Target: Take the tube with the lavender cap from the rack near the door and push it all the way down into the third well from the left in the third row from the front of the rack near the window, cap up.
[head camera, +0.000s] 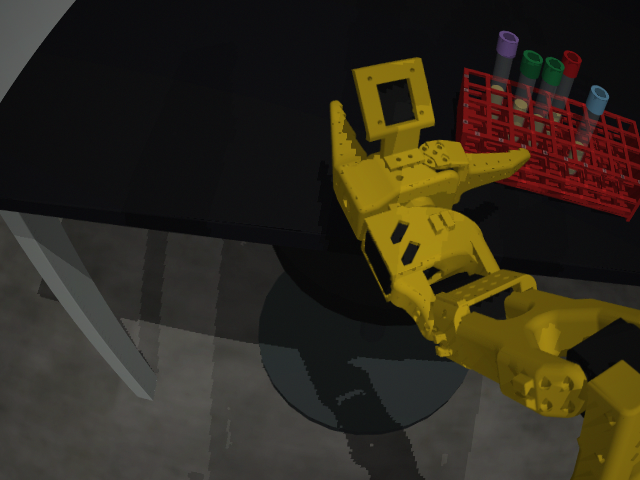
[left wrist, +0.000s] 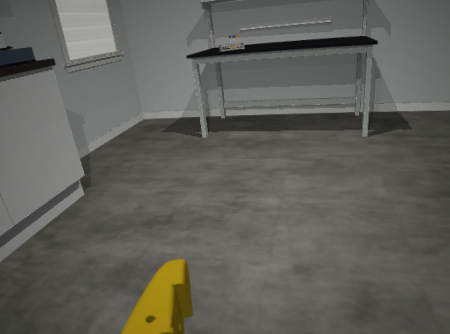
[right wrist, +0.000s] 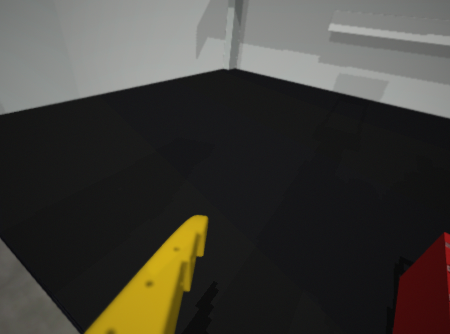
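Note:
The lavender-capped tube stands cap up in the left part of the red rack on the black table. My right gripper is wide open and empty, left of the rack; one jaw reaches in front of the rack's near left part in the head view. Its notched jaw shows in the right wrist view. My left gripper is wide open, with one notched jaw in view over the floor, far from both racks. A small pale rack with tubes stands on a distant table, on the window side.
Two green-capped tubes, a red-capped tube and a light-blue-capped tube stand in the red rack. The black table has its front edge under my right arm. A white cabinet stands left in the left wrist view.

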